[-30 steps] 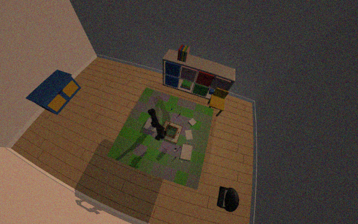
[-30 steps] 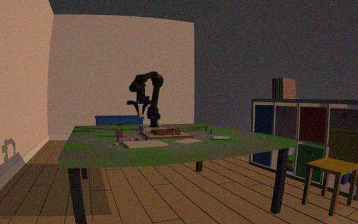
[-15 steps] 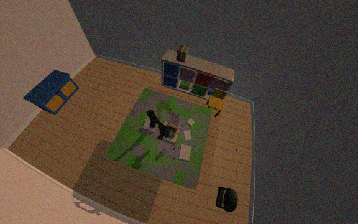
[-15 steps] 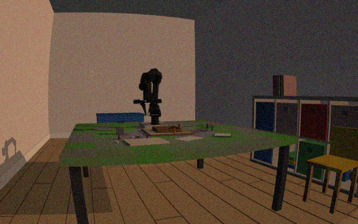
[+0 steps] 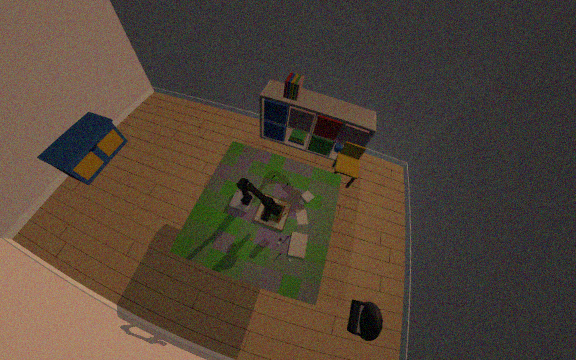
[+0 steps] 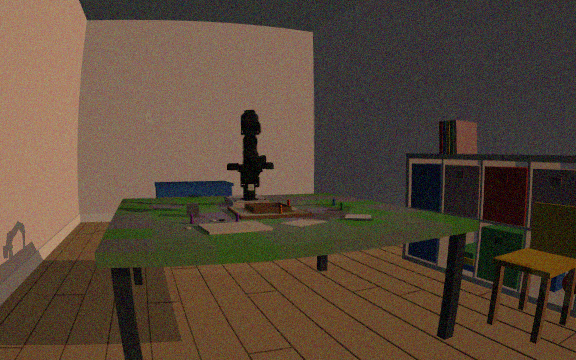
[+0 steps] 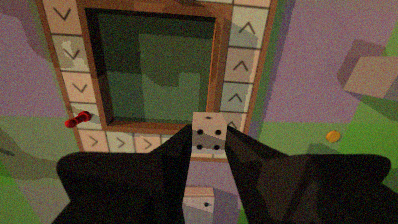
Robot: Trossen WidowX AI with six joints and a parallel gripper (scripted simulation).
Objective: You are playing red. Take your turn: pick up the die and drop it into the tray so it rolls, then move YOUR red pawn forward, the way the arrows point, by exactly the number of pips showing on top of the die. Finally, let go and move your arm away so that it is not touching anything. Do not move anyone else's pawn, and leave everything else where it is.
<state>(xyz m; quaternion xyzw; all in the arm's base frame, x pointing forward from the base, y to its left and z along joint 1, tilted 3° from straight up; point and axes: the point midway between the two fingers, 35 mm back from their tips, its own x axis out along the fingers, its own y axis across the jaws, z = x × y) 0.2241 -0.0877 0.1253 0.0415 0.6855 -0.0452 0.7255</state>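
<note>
My gripper tip is 4 cm short of the green tray, 6 cm to the right of it and 10 cm above it. The rest, counted from my gripper tip: white die (right at my gripper tip).
</note>
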